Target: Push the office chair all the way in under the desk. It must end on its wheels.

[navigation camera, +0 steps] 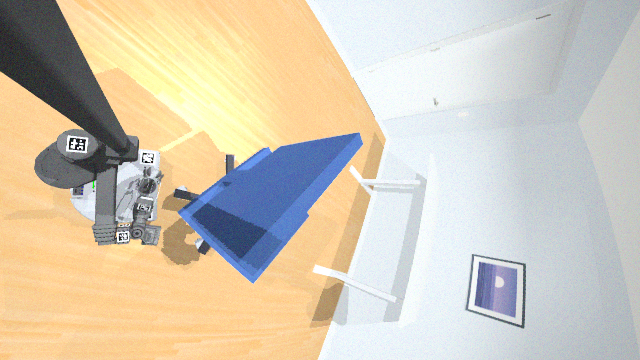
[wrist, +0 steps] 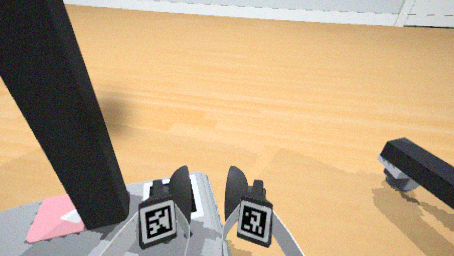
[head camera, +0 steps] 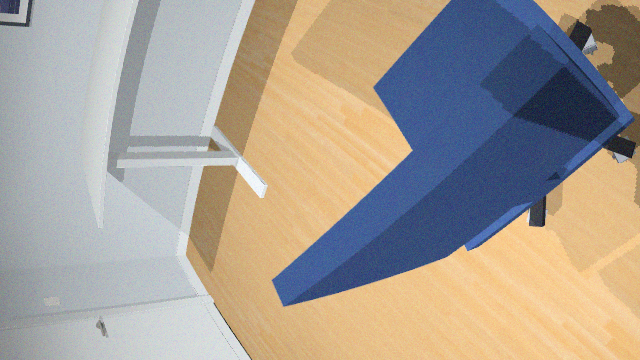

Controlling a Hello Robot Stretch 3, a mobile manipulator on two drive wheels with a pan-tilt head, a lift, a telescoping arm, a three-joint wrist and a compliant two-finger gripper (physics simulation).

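Where they show: gripper, between the fingertips: [navigation camera: 155,169]; robot's base, origin of its link: [navigation camera: 146,184].
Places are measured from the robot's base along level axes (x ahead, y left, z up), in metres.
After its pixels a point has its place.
Observation:
The office chair [head camera: 450,150] {x 0.235, y 0.002, z 0.980 m} [navigation camera: 270,190] {x 0.247, y 0.032, z 0.869 m} has a blue seat and back and a black base with casters. It stands upright in front of the white desk [head camera: 97,140] {x 1.949, y 0.007, z 0.951 m} [navigation camera: 422,240] {x 1.647, y -0.376, z 0.951 m}, between the desk and the robot. In the navigation view the seat and back are apart from the desk legs. One black chair leg [wrist: 425,167] with its caster on the floor shows at the right of the wrist view. My gripper [wrist: 209,184] {x 0.030, y 0.078, z 0.232 m} [navigation camera: 153,175] {x 0.030, y 0.078, z 0.232 m} is open, with a gap between its fingertips and nothing in it. It is over the robot's base, beside the chair.
A desk foot [head camera: 252,175] [navigation camera: 326,271] reaches out onto the floor toward the chair. The wall behind the desk carries a framed picture [navigation camera: 496,291] {x 2.156, y -0.863, z 1.578 m}. A white door [navigation camera: 480,65] {x 2.198, y 1.361, z 1.416 m} is in the adjoining wall. The robot's black mast [wrist: 65,120] rises at the left of the wrist view.

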